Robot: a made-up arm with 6 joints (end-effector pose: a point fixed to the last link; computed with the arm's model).
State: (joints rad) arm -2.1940 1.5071 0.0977 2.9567 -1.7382 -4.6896
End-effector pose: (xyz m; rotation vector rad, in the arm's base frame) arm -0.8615 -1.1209 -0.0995 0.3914 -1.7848 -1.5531
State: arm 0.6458 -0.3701 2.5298 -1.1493 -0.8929 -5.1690
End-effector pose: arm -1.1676 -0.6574 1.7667 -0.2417 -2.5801 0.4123
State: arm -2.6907 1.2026 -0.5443 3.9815 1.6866 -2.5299
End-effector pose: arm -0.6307 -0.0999 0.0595 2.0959 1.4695 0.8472
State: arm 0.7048 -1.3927 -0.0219 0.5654 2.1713 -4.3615
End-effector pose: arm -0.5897 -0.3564 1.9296 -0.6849 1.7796 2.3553
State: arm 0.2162 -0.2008 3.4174 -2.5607 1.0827 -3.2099
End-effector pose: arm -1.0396 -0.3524 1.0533 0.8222 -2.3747 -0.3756
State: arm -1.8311 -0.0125 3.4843 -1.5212 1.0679 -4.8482
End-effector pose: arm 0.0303 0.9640 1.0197 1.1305 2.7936 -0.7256
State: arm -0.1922 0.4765 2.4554 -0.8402 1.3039 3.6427
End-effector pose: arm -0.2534 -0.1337 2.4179 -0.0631 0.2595 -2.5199
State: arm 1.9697 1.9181 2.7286 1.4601 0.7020 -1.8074
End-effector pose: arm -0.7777 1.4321 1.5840 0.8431 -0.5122 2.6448
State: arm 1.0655 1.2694 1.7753 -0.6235 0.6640 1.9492
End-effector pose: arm 0.9766 1.5795 1.8728 -0.5900 -1.0254 -0.0669
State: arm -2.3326 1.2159 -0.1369 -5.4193 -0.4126 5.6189
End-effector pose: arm -0.8700 -0.8017 -0.1890 1.6666 1.2100 -1.7523
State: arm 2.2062 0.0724 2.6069 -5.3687 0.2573 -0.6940
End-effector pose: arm 0.5367 -0.8127 2.1817 2.3075 -1.5515 0.4356
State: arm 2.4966 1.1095 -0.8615 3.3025 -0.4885 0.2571
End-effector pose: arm -0.4293 0.2994 -0.1405 0.1739 1.6718 -0.2120
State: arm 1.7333 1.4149 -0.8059 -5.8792 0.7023 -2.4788
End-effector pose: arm -0.1153 0.3111 -0.2393 0.2769 1.7872 -0.4147
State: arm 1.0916 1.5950 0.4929 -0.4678 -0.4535 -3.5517
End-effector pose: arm 0.6473 1.3529 -0.3519 2.0025 0.4562 -2.2849
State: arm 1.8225 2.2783 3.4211 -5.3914 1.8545 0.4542
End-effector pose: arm -0.4014 0.8109 1.3703 1.4491 -2.7197 -0.1739
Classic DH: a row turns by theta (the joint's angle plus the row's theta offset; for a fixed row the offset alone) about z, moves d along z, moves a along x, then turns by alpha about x. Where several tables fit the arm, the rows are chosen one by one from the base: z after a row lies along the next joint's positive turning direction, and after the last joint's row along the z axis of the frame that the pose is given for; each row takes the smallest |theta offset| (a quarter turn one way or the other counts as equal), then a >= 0, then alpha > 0; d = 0 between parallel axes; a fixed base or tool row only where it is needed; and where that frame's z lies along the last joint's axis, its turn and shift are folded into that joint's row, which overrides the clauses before.
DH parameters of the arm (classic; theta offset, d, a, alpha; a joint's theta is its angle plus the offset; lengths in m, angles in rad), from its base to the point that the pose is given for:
joint 1: 0 0.82 0.15 -1.5708
joint 2: -1.5708 0 0.74 3.1416
joint 3: 0 0 0.12 -1.5708
joint 4: 0 -1.08 0 1.5708
joint 5: 0 0 0 -1.5708
joint 6: 1.5708 -0.25 0 1.5708
tool (fixed): -1.5708 0 0 0

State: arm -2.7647 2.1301 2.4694 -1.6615 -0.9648 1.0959
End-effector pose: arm -1.6763 -0.8836 0.9649 -0.0549 -0.3974 -1.7013
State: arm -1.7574 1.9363 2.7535 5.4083 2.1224 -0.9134
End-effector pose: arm -0.4024 -1.2505 1.4231 -1.4654 -2.5400 0.4693
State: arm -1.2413 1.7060 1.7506 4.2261 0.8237 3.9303
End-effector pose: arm 0.5359 -2.0682 0.8102 -0.9494 1.8693 -0.9647
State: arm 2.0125 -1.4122 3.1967 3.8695 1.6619 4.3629
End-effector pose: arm 0.4727 -0.6121 -0.1079 1.7863 -0.4741 -0.1182
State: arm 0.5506 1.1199 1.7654 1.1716 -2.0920 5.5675
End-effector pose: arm 1.4321 0.6448 1.7459 0.0467 0.7442 -1.0858
